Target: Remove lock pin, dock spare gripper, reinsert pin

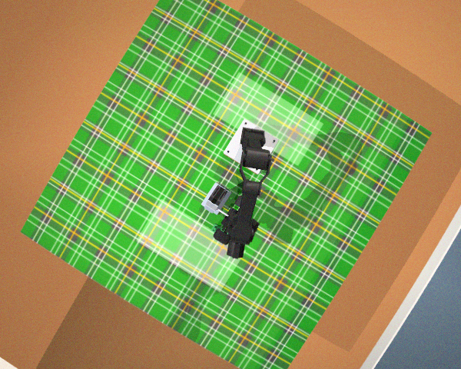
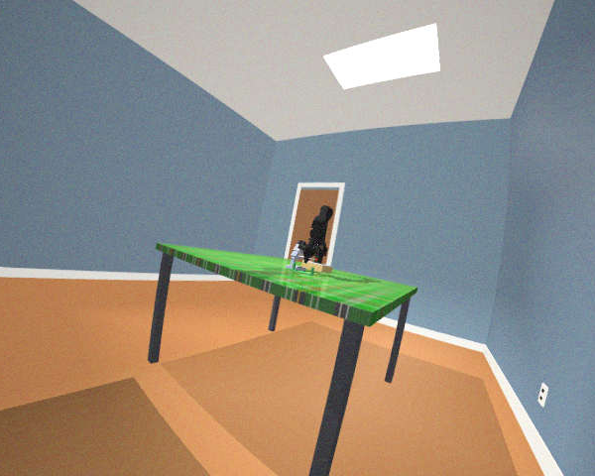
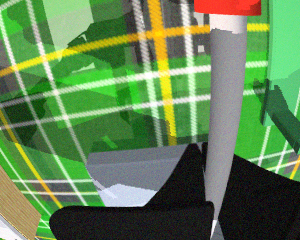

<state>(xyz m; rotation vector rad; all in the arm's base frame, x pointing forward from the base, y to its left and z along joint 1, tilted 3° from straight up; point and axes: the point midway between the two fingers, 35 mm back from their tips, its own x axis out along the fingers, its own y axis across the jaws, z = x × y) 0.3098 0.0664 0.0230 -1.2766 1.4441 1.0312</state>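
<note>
My gripper tip is now 2 cm past the socket and 7 cm to the left of it. The rest, counted from my gripper tip: green translucent block: 8 cm ahead, 4 cm to the left, 3 cm below; spare gripper: 4 cm behind, 7 cm to the right, 7 cm above.
</note>
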